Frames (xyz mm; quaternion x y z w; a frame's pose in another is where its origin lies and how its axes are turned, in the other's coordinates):
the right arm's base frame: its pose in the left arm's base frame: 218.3 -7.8 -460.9 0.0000 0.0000 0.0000 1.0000
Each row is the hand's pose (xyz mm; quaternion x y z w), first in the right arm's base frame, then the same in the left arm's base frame.
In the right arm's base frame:
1: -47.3 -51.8 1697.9 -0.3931 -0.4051 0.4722 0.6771
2: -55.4 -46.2 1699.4 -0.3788 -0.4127 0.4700 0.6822
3: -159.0 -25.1 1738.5 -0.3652 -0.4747 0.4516 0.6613
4: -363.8 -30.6 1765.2 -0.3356 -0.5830 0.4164 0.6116
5: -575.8 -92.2 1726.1 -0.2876 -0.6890 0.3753 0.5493
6: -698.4 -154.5 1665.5 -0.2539 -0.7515 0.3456 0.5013
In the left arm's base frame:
1: 171.0 -59.6 1237.0 -0.3931 -0.4051 0.4722 0.6771
2: 162.9 -54.0 1238.5 -0.3788 -0.4127 0.4700 0.6822
3: 59.3 -32.9 1277.6 -0.3652 -0.4747 0.4516 0.6613
4: -145.5 -38.4 1304.3 -0.3356 -0.5830 0.4164 0.6116
5: -357.5 -100.0 1265.2 -0.2876 -0.6890 0.3753 0.5493
6: -480.1 -162.3 1204.6 -0.2539 -0.7515 0.3456 0.5013

